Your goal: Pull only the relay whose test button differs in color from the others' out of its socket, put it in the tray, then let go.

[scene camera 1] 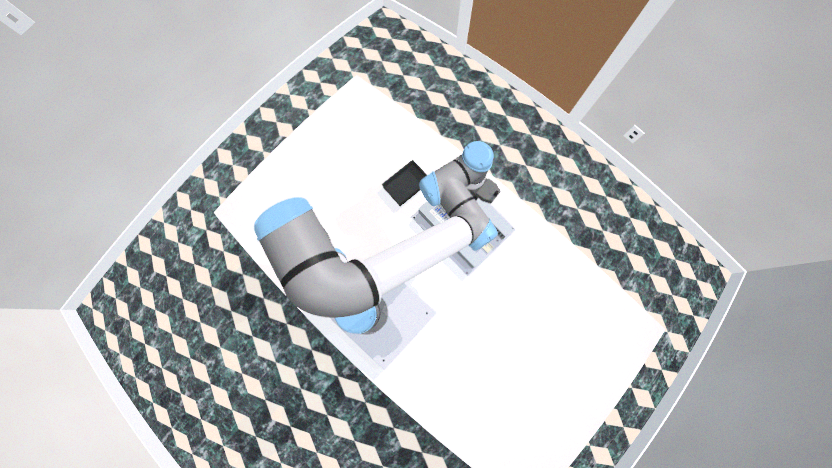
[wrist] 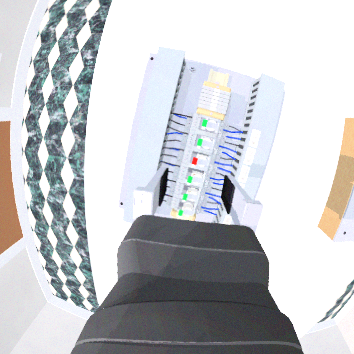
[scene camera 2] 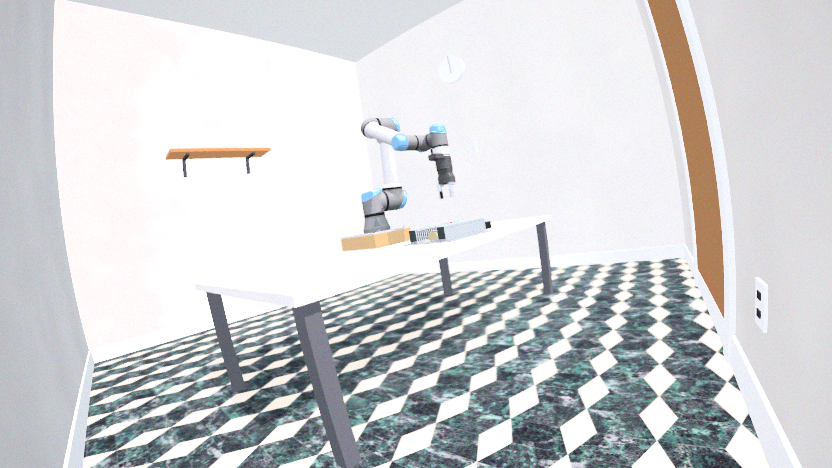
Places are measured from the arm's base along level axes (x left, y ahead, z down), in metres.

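Pixels of known places: gripper, fingertip midpoint: (wrist: 194,182) (scene camera 2: 446,197); arm's base, link origin: (scene camera 2: 377,231).
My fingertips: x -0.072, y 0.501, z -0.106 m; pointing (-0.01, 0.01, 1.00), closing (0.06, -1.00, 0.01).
For each thing: its top centre in the pictures, then the offset to it from my fingertips. "spot": a spot on its surface instead. Level surfaces: height alone.
- relay with the red test button, top centre: (wrist: 199,162) dx +0.001, dy -0.009, dz +0.112 m
- black tray, surface spot: (scene camera 1: 403,183) spot: dx +0.277, dy -0.019, dz +0.178 m
- panel, surface spot: (scene camera 1: 468,267) spot: dx -0.126, dy -0.145, dz +0.178 m
- white table, surface height: dz +0.181 m
The relay with the red test button (wrist: 195,161) sits in its socket, third in the row from the white terminal blocks (wrist: 214,99). The other relays, such as one (wrist: 191,178) beside it, have green buttons. My gripper (wrist: 194,182) (scene camera 2: 446,192) is open and empty, high above the panel. In the wrist view its fingers straddle the row at the green-button relays just below the red one. The black tray (scene camera 1: 403,183) lies on the table beside the panel; the arm partly covers its right corner. The tray does not show in the wrist view.
Grey wire ducts (wrist: 154,125) (wrist: 267,120) flank the relay row, with blue and black wires running to them. The panel (scene camera 1: 468,267) lies on the white table (scene camera 1: 552,325). The robot's base stands on a plate over a wooden block (scene camera 2: 378,239) (wrist: 340,185).
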